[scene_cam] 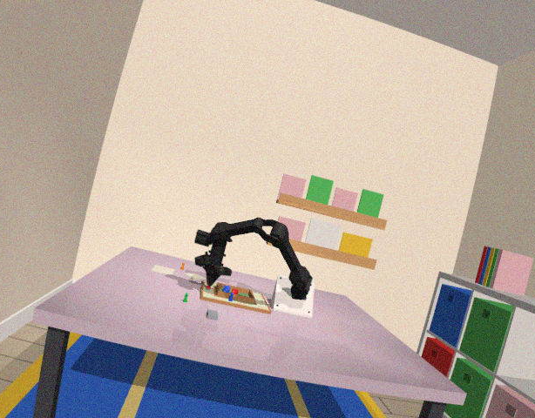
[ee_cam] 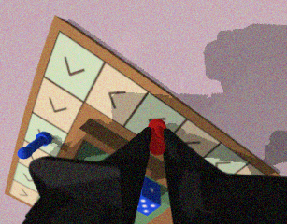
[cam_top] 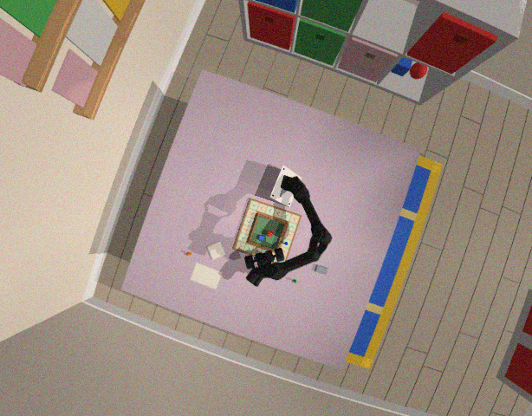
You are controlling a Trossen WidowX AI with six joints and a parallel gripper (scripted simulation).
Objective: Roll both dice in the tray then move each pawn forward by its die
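Right now my gripper tip is 90 mm to the right of the blue pawn, 90 mm past it and 10 mm above it. The rest, counted from my gripper tip: grey block: 320 mm to the left, 30 mm below, 10 mm behind; then green pawn: 200 mm to the left, 90 mm ahead, 20 mm below; then red pawn: 10 mm above.
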